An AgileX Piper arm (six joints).
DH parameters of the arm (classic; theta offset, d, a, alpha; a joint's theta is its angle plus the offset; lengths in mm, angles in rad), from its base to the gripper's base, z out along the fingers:
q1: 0 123 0 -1.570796
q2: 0.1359 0 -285 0
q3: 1.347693 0 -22 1.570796
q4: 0 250.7 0 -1.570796
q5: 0 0 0 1.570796
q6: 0 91 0 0
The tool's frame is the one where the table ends.
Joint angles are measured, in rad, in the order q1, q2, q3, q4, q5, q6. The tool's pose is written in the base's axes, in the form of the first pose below.
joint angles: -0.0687 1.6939 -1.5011 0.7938 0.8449 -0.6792
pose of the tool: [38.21 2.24 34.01], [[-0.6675 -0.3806 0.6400], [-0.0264 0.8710 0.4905], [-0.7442 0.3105 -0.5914]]
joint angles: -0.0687 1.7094 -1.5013 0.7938 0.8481 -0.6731
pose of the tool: [38.52 2.23 33.42], [[-0.6826 -0.3730 0.6285], [-0.0216 0.8699 0.4928], [-0.7305 0.3228 -0.6018]]
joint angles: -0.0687 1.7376 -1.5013 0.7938 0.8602 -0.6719
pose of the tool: [39.01 2.25 32.29], [[-0.7090 -0.3674 0.6019], [-0.0238 0.8655 0.5003], [-0.7048 0.3404 -0.6224]]
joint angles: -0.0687 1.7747 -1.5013 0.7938 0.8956 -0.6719
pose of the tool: [39.47 2.36 30.74], [[-0.7503 -0.3670 0.5499], [-0.0362 0.8534 0.5201], [-0.6601 0.3703 -0.6536]]
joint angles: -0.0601 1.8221 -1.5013 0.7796 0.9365 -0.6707
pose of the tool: [39.94 2.76 28.71], [[-0.7970 -0.3704 0.4771], [-0.0679 0.8398 0.5386], [-0.6002 0.3968 -0.6945]]
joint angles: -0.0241 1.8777 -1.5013 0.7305 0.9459 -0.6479
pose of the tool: [40.51 3.95 26.22], [[-0.8368 -0.3723 0.4014], [-0.1181 0.8387 0.5316], [-0.5346 0.3975 -0.7458]]
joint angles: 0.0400 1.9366 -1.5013 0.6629 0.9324 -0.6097
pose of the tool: [40.94 6.14 23.54], [[-0.8637 -0.3859 0.3242], [-0.1854 0.8414 0.5076], [-0.4687 0.3783 -0.7983]]
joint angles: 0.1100 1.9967 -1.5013 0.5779 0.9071 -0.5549
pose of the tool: [41.15 8.48 20.75], [[-0.8804 -0.4003 0.2544], [-0.2535 0.8504 0.4610], [-0.4009 0.3414 -0.8501]]
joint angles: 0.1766 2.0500 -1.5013 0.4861 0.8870 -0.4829
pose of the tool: [41.01 10.67 18.24], [[-0.8909 -0.4113 0.1928], [-0.3105 0.8613 0.4023], [-0.3315 0.2985 -0.8950]]
